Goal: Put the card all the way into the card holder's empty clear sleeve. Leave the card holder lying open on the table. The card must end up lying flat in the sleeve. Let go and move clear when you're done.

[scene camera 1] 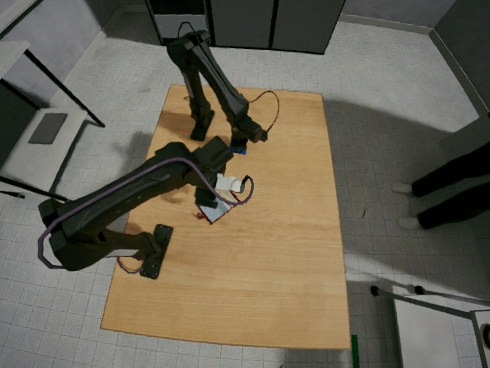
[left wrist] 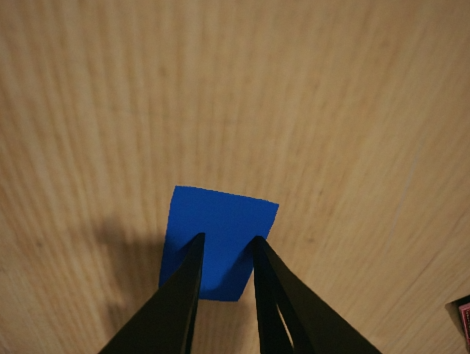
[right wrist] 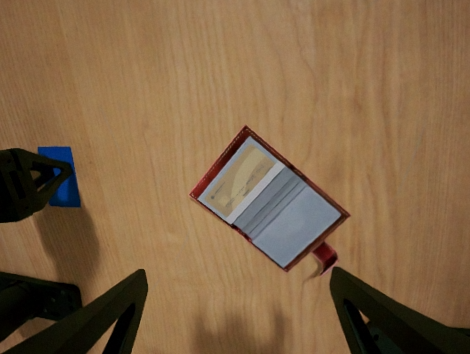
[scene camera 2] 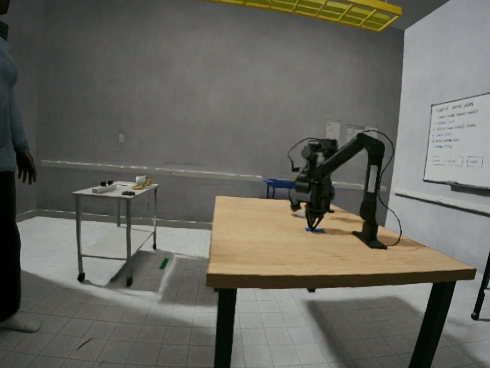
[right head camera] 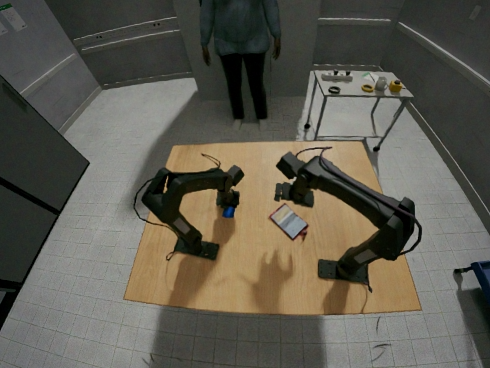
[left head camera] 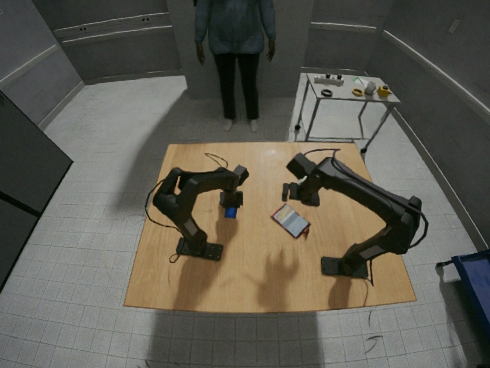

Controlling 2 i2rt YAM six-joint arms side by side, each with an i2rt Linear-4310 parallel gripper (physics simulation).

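Observation:
The blue card (left head camera: 230, 214) (right head camera: 228, 213) (scene camera 1: 239, 151) (left wrist: 225, 215) (right wrist: 70, 197) lies flat on the table. My left gripper (left wrist: 229, 242) is partly open, its fingertips narrowly apart and pointing down over the card, with their shadows on it. The red card holder (left head camera: 297, 226) (right head camera: 295, 226) (scene camera 1: 214, 212) (right wrist: 300, 220) lies open, turned diagonally. In the right wrist view, a gold card fills its upper-left pocket, and its lower-right grey panel shows no card. My right gripper (right wrist: 239, 277) is wide open and empty above the table near the holder.
The wooden table (left head camera: 250, 295) (scene camera 1: 280, 300) carries both arm bases. The holder's red strap (right wrist: 326, 256) sticks out at its lower right. A white cart (left head camera: 350, 95) with small items stands behind the table, and a person (left head camera: 237, 30) stands beyond it.

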